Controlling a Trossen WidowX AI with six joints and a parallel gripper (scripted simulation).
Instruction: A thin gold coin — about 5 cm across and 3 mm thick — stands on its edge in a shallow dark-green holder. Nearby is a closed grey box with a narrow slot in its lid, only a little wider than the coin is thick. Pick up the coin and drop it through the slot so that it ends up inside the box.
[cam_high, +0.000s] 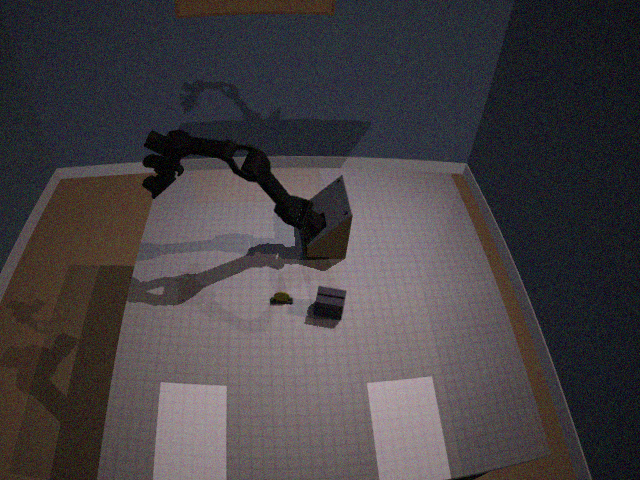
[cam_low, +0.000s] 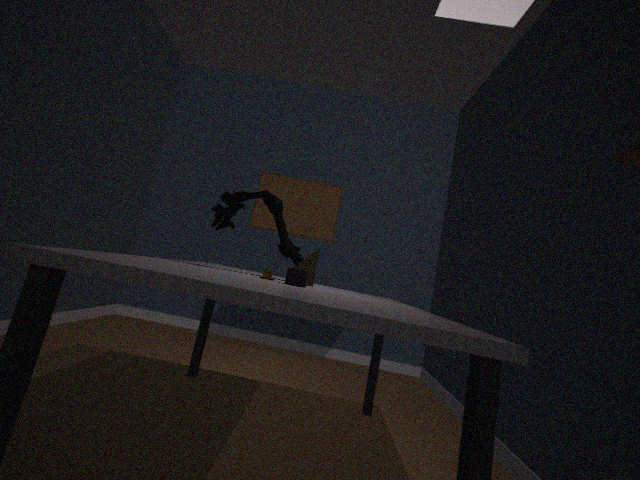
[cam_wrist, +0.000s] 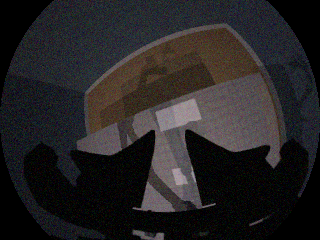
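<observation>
Now: gripper tip 41 cm to the right of the gold coin, 28 cm short of it and 19 cm above it.
</observation>
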